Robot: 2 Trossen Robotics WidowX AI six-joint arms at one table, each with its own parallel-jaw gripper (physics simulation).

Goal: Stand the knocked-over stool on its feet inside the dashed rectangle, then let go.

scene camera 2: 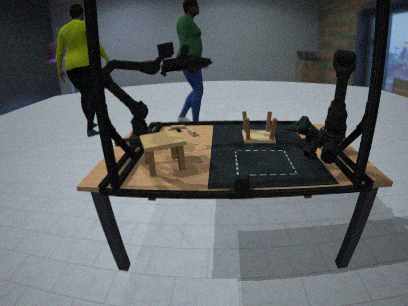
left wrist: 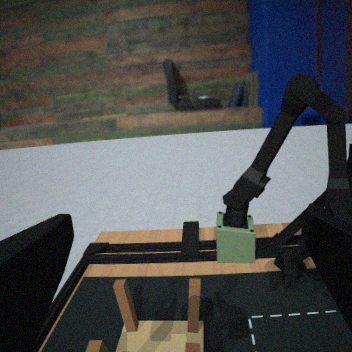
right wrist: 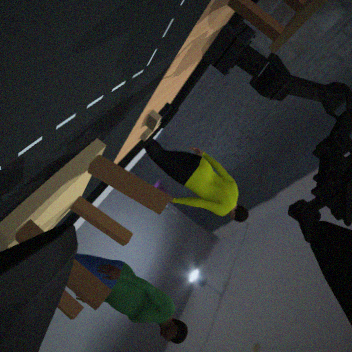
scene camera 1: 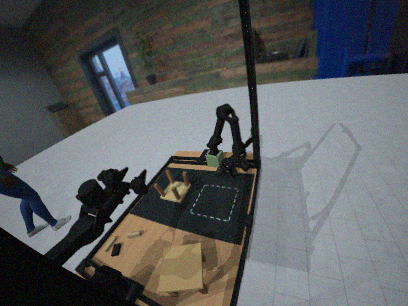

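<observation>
The knocked-over stool (scene camera 1: 176, 195) (scene camera 2: 259, 136) (left wrist: 162, 339) (right wrist: 65, 200) lies upside down, its light seat on the dark mat and its brown legs pointing up. It is outside the dashed rectangle (scene camera 1: 222, 187) (scene camera 2: 260, 150) (left wrist: 295, 314) (right wrist: 96, 101), left of it in scene camera 1 and behind it in scene camera 2. My left gripper (scene camera 1: 135, 175) (scene camera 2: 207, 62) (left wrist: 190, 224) is open and empty, high and well away from the stool. My right gripper (scene camera 1: 226, 173) (scene camera 2: 299, 140) (right wrist: 195, 234) is open and empty, low beside the stool, with a gap between them.
A second stool (scene camera 1: 182, 267) (scene camera 2: 162, 140) stands upright on the wooden part. Small loose pieces (scene camera 1: 135, 234) (scene camera 2: 191, 131) lie behind it in scene camera 2. A green box (scene camera 1: 215, 158) (left wrist: 236, 245) is by my right arm. Black rails edge the table. Two people are beyond it.
</observation>
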